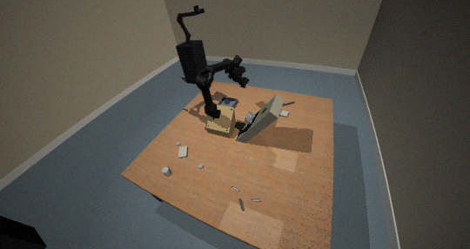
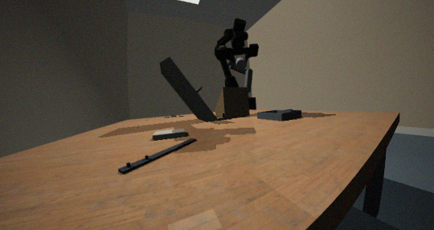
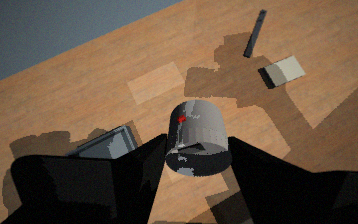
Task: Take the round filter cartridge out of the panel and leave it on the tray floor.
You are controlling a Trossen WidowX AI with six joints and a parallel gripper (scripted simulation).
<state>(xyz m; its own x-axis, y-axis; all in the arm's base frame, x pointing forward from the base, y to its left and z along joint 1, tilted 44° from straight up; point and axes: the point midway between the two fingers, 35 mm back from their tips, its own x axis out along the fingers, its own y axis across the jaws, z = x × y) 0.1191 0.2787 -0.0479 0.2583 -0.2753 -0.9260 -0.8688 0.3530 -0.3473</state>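
The shallow grey tray is 26 cm below my gripper tip, 19 cm behind it and 3 cm to the left of it. Round my gripper tip: round grey filter cartridge right at my gripper tip; grey service panel 25 cm to the right, 20 cm ahead, 9 cm below.
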